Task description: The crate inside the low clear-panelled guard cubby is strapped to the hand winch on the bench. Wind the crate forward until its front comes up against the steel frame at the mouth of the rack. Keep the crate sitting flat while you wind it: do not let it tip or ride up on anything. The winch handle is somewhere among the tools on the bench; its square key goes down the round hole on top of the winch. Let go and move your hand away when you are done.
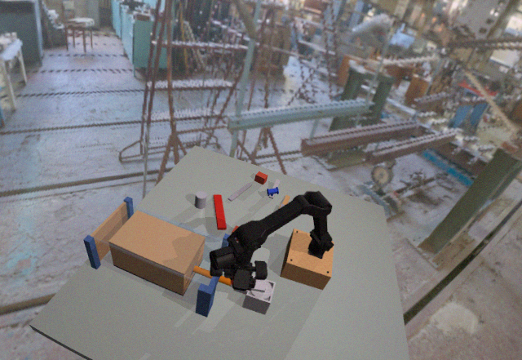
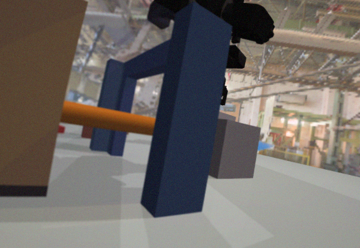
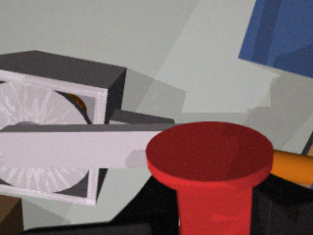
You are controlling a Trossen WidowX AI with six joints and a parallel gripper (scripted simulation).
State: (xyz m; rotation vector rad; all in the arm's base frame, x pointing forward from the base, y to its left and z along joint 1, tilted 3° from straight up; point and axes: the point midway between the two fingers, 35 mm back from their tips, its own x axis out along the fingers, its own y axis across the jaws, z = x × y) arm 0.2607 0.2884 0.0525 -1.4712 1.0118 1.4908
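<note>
My gripper tip is now 4 cm past the winch handle with red knob, 1 cm to the left of it and 1 cm above it. From my gripper tip the other things lie so: grey winch (11 cm behind, 4 cm to the right, 8 cm below); then blue steel frame (6 cm ahead, 2 cm to the right, 1 cm below); then red bar (22 cm ahead, 40 cm to the right, 11 cm below).
</note>
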